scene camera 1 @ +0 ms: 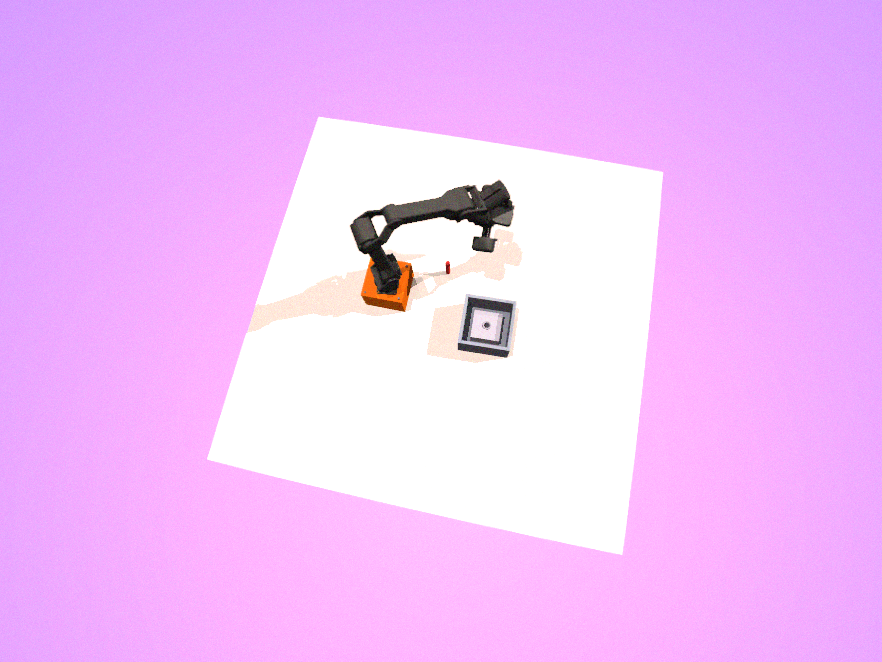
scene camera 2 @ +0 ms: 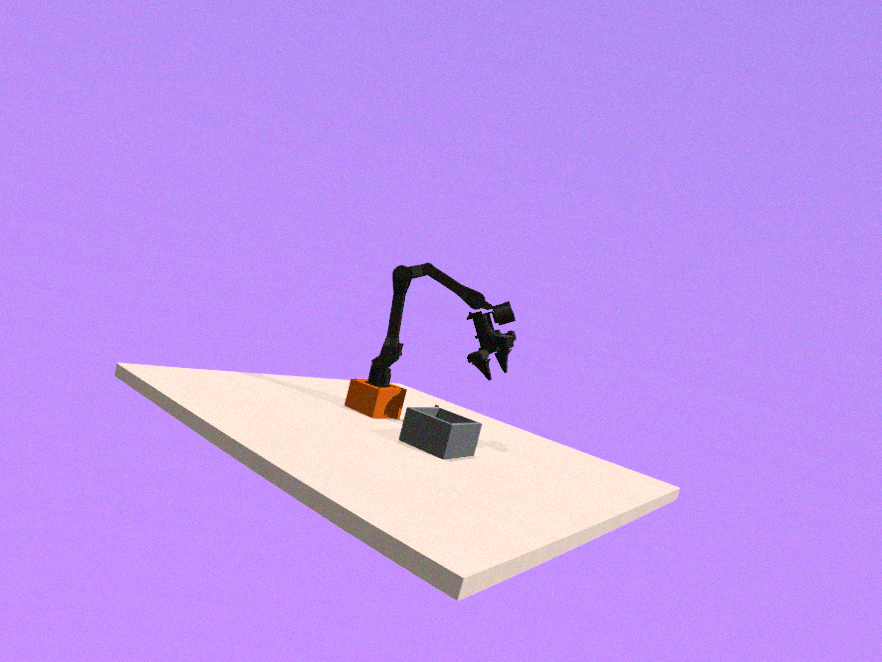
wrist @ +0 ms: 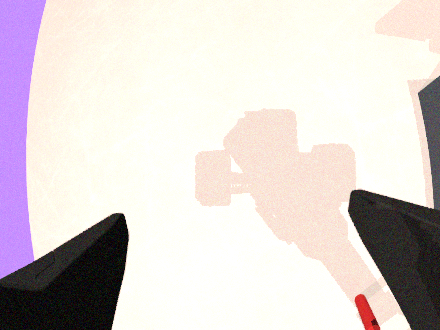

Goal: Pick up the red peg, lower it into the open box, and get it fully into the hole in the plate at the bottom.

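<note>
My gripper point(scene camera 2: 498, 376) is visible to me, and I find it again in the wrist view point(wrist: 243, 215) and in scene camera 1 point(scene camera 1: 499, 224). I see a grey box point(scene camera 1: 472, 302) too.
</note>
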